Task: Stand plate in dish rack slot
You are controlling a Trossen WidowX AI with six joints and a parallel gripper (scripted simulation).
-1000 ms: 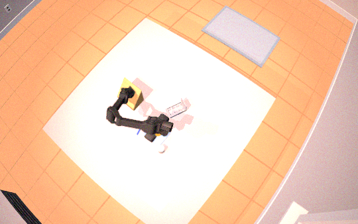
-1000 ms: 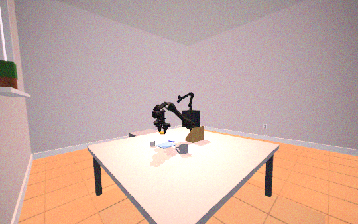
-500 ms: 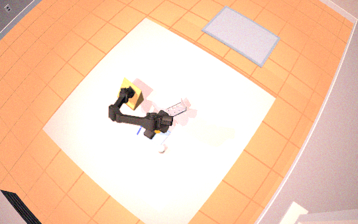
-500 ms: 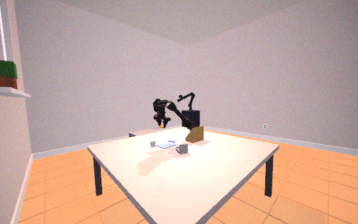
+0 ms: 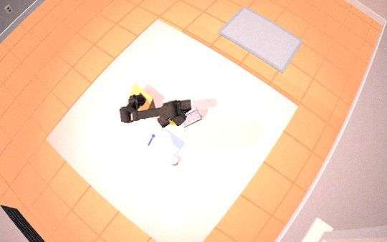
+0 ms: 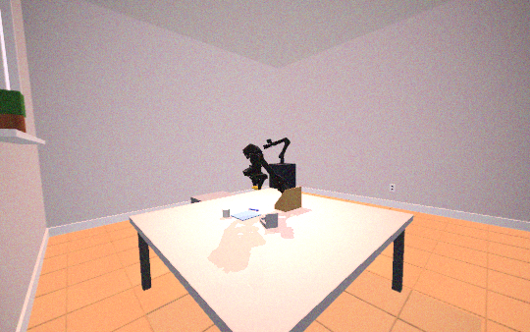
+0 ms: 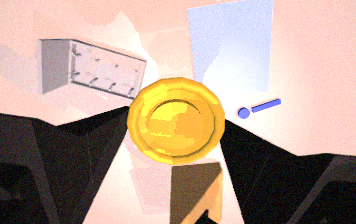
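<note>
Now: the dish rack 160 mm below my gripper tip and 120 mm to the left of it. From my gripper tip the other things lie so: yellow plate (10 mm above); light blue mat (180 mm below, 90 mm to the right, 30 mm ahead); blue spoon (180 mm below, 150 mm to the right, 70 mm behind).
</note>
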